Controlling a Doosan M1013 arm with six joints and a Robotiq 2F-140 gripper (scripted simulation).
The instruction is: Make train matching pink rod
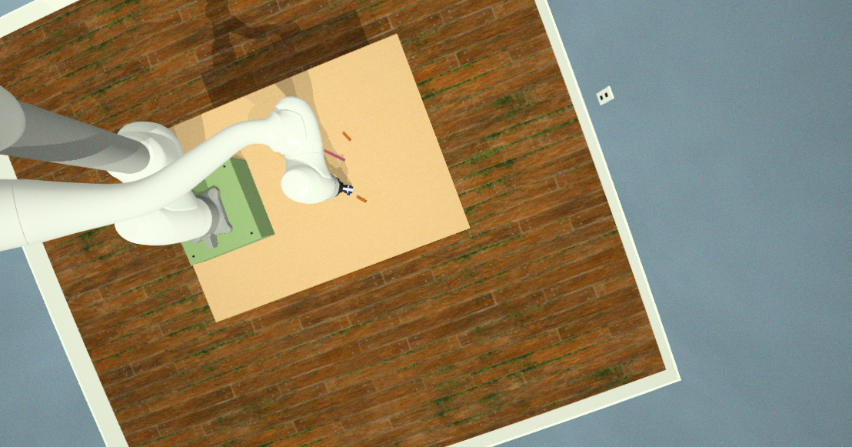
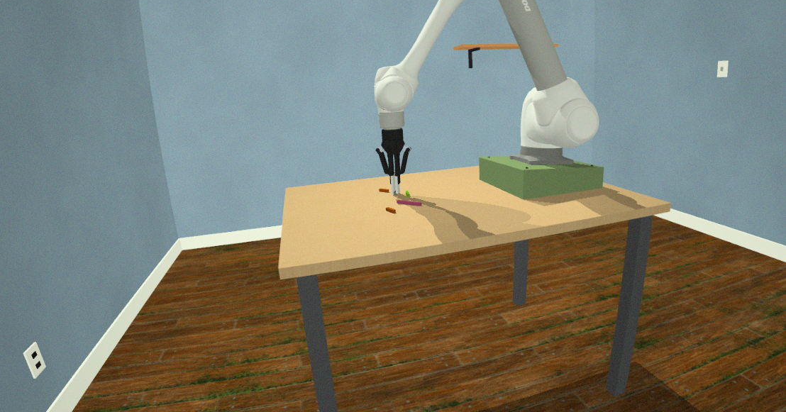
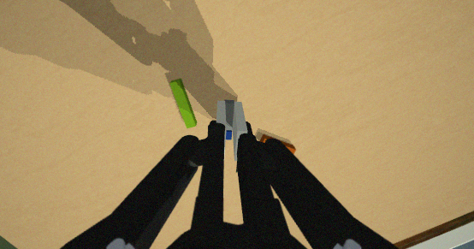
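Right now my hand is 3 cm above the grey rod. Round my hand: blue rod: 1 cm behind, 2 cm to the right, 3 cm below; lime rod: 4 cm behind, 3 cm to the left, 3 cm below; pink rod: 2 cm behind, 15 cm to the left, 3 cm below.
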